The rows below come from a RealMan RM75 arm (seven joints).
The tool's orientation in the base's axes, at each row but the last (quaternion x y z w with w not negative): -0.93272 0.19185 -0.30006 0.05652; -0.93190 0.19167 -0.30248 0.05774; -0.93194 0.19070 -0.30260 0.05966; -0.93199 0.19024 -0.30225 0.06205; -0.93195 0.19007 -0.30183 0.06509; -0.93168 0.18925 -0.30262 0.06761; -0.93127 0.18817 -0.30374 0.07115; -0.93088 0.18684 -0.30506 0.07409; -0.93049 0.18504 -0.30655 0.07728; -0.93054 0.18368 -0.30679 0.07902; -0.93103 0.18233 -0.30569 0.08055; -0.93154 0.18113 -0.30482 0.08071
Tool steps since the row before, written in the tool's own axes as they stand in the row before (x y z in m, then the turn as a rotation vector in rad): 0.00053 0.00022 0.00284 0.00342 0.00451 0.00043; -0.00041 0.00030 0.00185 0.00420 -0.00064 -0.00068; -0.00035 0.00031 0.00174 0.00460 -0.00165 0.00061; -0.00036 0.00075 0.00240 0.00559 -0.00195 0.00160; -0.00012 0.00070 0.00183 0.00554 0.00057 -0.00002; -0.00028 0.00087 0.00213 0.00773 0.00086 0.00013; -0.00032 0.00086 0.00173 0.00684 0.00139 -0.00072; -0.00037 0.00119 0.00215 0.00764 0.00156 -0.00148; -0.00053 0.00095 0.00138 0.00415 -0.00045 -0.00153; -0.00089 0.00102 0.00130 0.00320 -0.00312 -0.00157; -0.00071 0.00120 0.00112 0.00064 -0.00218 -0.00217; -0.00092 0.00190 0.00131 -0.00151 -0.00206 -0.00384
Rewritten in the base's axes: 0.00198 -0.00044 -0.00207 0.00134 -0.00549 0.00050; 0.00068 -0.00013 -0.00179 0.00293 -0.00105 0.00297; 0.00066 -0.00016 -0.00167 0.00431 -0.00029 0.00237; 0.00090 -0.00055 -0.00231 0.00572 -0.00040 0.00217; 0.00076 -0.00058 -0.00171 0.00394 -0.00270 0.00286; 0.00078 -0.00067 -0.00208 0.00557 -0.00383 0.00385; 0.00052 -0.00063 -0.00178 0.00424 -0.00398 0.00392; 0.00065 -0.00090 -0.00223 0.00433 -0.00447 0.00492; 0.00015 -0.00062 -0.00164 0.00230 -0.00126 0.00359; -0.00018 -0.00055 -0.00179 0.00236 0.00157 0.00380; -0.00021 -0.00079 -0.00159 -0.00019 0.00167 0.00265; -0.00045 -0.00134 -0.00204 -0.00283 0.00233 0.00280
